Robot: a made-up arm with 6 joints. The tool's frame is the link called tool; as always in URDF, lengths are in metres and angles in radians.
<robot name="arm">
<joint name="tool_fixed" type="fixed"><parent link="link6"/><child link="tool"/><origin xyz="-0.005 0.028 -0.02" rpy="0 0 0"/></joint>
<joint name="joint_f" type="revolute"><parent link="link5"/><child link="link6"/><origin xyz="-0.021 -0.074 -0.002" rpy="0 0 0"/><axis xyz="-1 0 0"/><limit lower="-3.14" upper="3.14" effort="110" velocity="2.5"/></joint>
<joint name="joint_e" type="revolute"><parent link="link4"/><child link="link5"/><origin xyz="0.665 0.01 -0.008" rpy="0 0 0"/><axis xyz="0 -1 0"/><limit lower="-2.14" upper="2.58" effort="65" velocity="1.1"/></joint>
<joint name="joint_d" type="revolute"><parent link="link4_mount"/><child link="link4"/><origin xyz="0.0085 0 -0.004" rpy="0 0 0"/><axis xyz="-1 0 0"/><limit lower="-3.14" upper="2.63" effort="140" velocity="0.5"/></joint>
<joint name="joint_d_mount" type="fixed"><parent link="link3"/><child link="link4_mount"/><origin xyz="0.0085 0 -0.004" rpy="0 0 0"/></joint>
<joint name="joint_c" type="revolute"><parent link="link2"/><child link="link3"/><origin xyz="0.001 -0.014 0.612" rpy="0 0 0"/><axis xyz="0 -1 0"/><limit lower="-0.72" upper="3.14" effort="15" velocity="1.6"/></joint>
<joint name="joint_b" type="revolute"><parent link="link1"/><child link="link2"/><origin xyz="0.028 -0.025 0.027" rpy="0 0 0"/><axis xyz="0 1 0"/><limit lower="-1" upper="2.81" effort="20" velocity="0.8"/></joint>
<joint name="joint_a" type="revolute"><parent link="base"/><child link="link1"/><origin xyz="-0.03 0.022 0.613" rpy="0 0 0"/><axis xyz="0 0 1"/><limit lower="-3.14" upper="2.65" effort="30" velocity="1.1"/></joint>
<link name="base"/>
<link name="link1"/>
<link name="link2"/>
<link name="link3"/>
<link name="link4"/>
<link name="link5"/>
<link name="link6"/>
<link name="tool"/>
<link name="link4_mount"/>
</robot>
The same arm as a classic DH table. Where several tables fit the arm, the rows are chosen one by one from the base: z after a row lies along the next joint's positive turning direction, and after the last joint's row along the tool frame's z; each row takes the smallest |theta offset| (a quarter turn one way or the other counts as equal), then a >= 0, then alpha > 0; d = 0 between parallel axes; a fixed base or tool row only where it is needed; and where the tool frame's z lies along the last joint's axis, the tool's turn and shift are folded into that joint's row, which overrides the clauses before.
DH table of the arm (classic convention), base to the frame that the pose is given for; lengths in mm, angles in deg. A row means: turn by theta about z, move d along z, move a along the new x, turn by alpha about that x. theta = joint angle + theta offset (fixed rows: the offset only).
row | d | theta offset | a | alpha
base (fixed) | 0 | -36.25 | -37.2 | 0
joint_a | 640 | 36.25 | 28 | -90
joint_b | 0 | -89.91 | 612 | 180
joint_c | 39 | 0.09 | -8 | -90
joint_d | -682 | 0 | -8 | 90
joint_e | 64 | 0 | -2 | -90
joint_f | 26 | 90 | 28 | 90
tool (fixed) | -20 | -90 | 0 | 0
Joint limits (deg, base to tool): -179.91..151.83 -57.3..161 -41.25..179.91 -179.91..150.69 -122.61..147.82 -179.91..179.91

